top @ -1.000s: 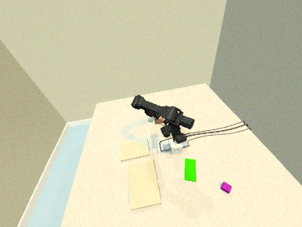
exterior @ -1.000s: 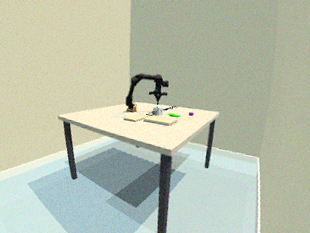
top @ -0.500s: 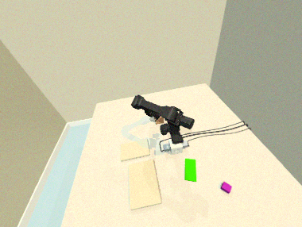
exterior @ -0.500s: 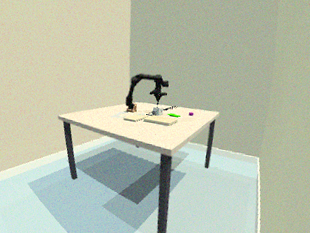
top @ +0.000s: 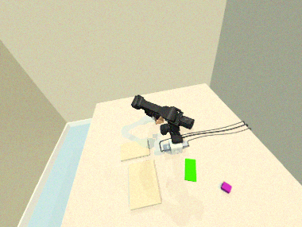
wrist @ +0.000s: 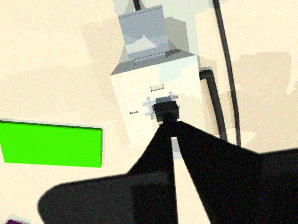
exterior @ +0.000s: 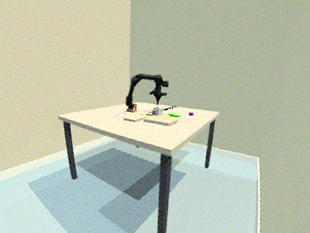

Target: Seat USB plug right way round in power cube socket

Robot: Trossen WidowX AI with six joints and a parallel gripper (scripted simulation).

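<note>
The dark USB plug lies 20 mm below my gripper tip. From my gripper tip the other things lie so: green flat block: 170 mm ahead, 30 mm to the left, 130 mm below; then USB socket: 10 mm to the left, 60 mm below; then magenta block: 330 mm ahead, 160 mm to the left, 120 mm below.
</note>
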